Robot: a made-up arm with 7 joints. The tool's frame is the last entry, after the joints. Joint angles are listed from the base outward.
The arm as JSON. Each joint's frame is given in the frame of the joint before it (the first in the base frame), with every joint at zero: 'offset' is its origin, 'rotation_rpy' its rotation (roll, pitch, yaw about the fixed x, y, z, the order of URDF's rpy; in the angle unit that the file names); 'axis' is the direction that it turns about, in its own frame. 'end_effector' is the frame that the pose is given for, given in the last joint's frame.
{
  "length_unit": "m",
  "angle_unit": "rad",
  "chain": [
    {
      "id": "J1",
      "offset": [
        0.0,
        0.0,
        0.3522
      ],
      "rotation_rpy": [
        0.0,
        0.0,
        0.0
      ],
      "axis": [
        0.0,
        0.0,
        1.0
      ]
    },
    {
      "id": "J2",
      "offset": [
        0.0,
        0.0,
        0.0
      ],
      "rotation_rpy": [
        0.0,
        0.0,
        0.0
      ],
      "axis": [
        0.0,
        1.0,
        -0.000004
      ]
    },
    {
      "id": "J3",
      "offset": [
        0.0,
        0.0,
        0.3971
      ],
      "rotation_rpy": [
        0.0,
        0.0,
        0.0
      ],
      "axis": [
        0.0,
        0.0,
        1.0
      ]
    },
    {
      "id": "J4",
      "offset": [
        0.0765,
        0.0,
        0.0
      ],
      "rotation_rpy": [
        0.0,
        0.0,
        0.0
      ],
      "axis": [
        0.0,
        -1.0,
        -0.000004
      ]
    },
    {
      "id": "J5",
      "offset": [
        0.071,
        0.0,
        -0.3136
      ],
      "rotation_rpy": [
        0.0,
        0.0,
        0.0
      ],
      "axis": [
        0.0,
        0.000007,
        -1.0
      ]
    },
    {
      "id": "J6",
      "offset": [
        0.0,
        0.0,
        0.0
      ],
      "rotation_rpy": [
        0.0,
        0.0,
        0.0
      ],
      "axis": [
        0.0,
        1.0,
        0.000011
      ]
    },
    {
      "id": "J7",
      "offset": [
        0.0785,
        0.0,
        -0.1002
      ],
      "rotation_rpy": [
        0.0,
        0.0,
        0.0
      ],
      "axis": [
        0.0,
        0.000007,
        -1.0
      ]
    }
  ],
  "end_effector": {
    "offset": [
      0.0,
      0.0,
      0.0
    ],
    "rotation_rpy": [
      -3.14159,
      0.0,
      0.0
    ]
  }
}
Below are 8 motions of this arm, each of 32 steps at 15 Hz.
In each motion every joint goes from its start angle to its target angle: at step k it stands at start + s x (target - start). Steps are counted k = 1, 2, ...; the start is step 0. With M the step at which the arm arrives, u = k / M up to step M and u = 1 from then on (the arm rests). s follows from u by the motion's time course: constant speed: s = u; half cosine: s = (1 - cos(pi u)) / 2; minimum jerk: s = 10 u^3 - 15 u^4 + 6 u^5.
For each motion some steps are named. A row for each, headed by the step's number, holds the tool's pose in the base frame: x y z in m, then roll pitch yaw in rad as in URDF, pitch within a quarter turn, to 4 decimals.
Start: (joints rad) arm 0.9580 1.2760 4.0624 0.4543 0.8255 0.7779 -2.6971
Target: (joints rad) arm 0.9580 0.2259 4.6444 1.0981 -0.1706 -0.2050 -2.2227
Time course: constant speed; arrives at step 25
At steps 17, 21, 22, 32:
17: 0.3953 -0.2598 0.6255 2.7061 0.9694 1.3725
21: 0.4318 -0.2516 0.6629 2.4272 0.9936 1.3664
22: 0.4383 -0.2484 0.6742 2.3407 0.9960 1.3505
32: 0.4500 -0.2376 0.7124 2.0504 0.9894 1.2749

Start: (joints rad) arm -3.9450 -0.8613 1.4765 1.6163 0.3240 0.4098 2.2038
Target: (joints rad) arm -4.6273 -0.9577 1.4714 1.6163 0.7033 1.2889 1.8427
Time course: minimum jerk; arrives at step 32
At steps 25, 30, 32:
25: -0.4468 -0.4135 0.6104 -2.6288 -0.1347 1.3858
30: -0.4625 -0.3928 0.6009 -2.6962 -0.1429 1.3555
32: -0.4630 -0.3921 0.6006 -2.6984 -0.1431 1.3546

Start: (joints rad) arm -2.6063 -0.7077 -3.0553 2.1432 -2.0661 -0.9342 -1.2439
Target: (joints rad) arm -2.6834 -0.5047 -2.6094 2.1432 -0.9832 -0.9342 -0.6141
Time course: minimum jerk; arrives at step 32
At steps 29, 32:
29: 0.3325 0.4136 0.8667 0.8430 0.1146 -3.1041
32: 0.3318 0.4128 0.8684 0.8363 0.1062 -3.0987

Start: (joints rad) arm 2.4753 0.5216 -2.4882 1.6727 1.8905 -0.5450 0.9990
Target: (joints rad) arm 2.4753 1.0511 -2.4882 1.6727 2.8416 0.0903 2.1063
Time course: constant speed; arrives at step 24
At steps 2, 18, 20, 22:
2: 0.1912 0.0790 0.9613 -0.3777 1.0721 -0.8670
18: 0.0828 0.2642 0.9428 0.5691 0.6449 1.0499
20: 0.0661 0.2888 0.9376 0.5753 0.5778 1.2083
22: 0.0486 0.3134 0.9315 0.5725 0.5176 1.3645

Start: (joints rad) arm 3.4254 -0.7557 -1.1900 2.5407 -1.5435 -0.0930 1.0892
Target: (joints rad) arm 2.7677 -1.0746 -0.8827 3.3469 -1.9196 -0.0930 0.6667
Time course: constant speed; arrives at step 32
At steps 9, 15, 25, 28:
9: 0.4834 0.1567 0.9959 -0.5636 -0.3295 -1.4423
15: 0.5548 0.0380 0.9520 -0.6654 -0.2963 -1.7121
25: 0.6098 -0.1792 0.8482 -0.8917 -0.3340 -2.1287
28: 0.6093 -0.2445 0.8105 -0.9690 -0.3682 -2.2400

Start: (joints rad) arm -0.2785 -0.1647 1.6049 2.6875 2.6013 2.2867 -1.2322
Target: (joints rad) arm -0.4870 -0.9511 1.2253 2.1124 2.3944 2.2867 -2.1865
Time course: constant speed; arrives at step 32
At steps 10, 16, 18, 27, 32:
10: -0.2936 0.2352 1.0137 2.0461 -0.7053 -1.1025
16: -0.3415 0.3170 0.9531 2.0794 -0.6936 -1.2393
18: -0.3528 0.3433 0.9307 2.0963 -0.6848 -1.2883
27: -0.3765 0.4512 0.8225 2.1984 -0.6118 -1.5119
32: -0.3723 0.5017 0.7606 2.2671 -0.5480 -1.6271

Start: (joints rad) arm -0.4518 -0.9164 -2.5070 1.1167 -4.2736 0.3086 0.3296
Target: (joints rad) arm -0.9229 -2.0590 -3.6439 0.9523 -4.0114 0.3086 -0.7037
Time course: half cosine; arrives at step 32
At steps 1, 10, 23, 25, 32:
1: -0.5214 -0.0310 0.1740 2.8242 0.8319 0.5587
10: -0.4140 0.0886 0.0195 2.8213 0.5483 0.4576
23: 0.0794 0.1621 -0.1154 2.5005 -0.1900 0.5330
25: 0.1322 0.1526 -0.1017 2.4169 -0.2474 0.5837
32: 0.2096 0.1343 -0.0694 2.2579 -0.3140 0.6857

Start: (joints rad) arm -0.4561 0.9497 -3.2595 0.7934 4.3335 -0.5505 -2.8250
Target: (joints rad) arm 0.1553 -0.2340 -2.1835 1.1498 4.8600 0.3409 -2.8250
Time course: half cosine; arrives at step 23
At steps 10, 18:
10: -0.2828 -0.1655 0.7091 -1.8028 0.0416 1.7919
18: -0.2827 -0.4287 0.5950 -2.1510 0.2944 2.0687

